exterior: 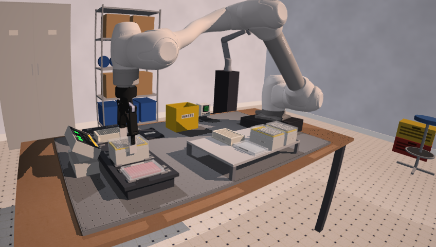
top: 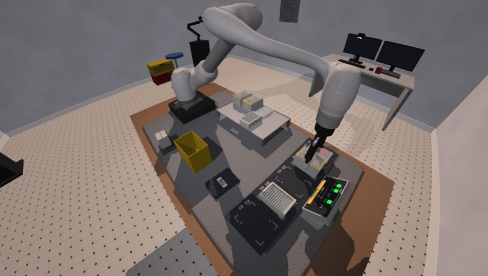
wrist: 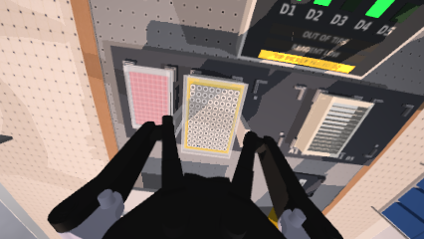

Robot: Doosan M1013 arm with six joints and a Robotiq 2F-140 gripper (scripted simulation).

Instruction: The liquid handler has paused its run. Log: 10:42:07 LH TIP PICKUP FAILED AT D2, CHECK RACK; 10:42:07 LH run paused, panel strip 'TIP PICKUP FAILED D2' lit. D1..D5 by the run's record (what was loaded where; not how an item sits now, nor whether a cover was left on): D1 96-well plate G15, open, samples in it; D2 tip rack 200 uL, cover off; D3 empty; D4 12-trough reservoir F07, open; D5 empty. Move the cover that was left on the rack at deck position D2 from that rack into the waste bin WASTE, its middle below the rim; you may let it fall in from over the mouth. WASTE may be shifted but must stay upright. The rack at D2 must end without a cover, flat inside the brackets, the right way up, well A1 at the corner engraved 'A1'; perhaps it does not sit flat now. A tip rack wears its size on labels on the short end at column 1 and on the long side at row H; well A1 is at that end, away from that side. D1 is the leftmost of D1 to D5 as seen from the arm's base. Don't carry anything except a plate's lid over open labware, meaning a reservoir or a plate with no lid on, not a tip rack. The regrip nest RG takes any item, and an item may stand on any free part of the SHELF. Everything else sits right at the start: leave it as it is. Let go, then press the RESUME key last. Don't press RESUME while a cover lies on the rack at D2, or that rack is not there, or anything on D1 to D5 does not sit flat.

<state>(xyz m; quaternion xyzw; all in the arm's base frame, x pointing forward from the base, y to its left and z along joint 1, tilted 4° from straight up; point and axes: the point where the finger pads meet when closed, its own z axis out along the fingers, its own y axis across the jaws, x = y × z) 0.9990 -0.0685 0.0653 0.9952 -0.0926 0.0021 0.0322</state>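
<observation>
Now: hand 1 cm past the tip rack and 2 cm above it. Also, from my hand: reservoir (5 cm behind, 25 cm to the right, 5 cm below); pink plate (2 cm ahead, 12 cm to the left, 6 cm below); shelf (47 cm behind, 21 cm to the left, 6 cm below).
</observation>
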